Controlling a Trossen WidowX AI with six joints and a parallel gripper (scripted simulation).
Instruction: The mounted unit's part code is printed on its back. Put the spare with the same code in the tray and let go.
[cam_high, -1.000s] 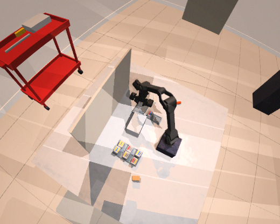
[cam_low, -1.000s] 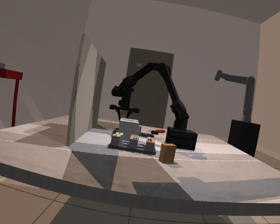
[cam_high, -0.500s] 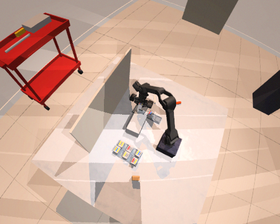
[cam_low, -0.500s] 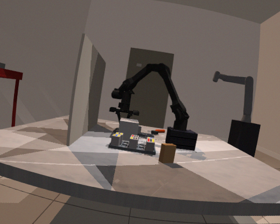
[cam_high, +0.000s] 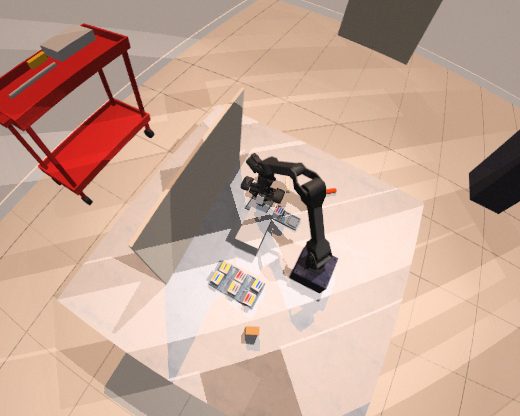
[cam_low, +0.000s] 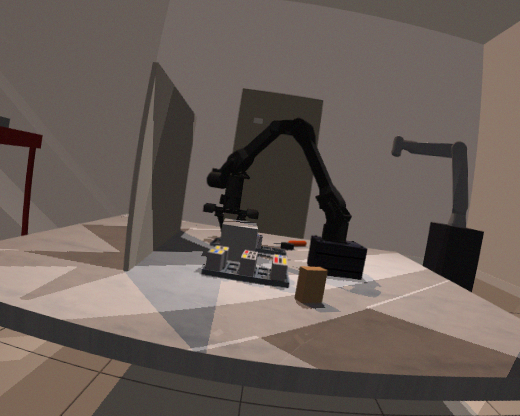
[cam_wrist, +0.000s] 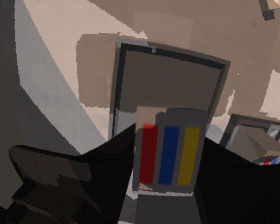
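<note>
Now: gripper tip 30 mm above the grey tray. Also, from my gripper tip: dark rack (140 mm behind, 30 mm to the left, 20 mm below); dark round puck (220 mm behind, 100 mm to the right, 20 mm below); mounted unit (40 mm behind, 180 mm to the left, 20 mm above).
</note>
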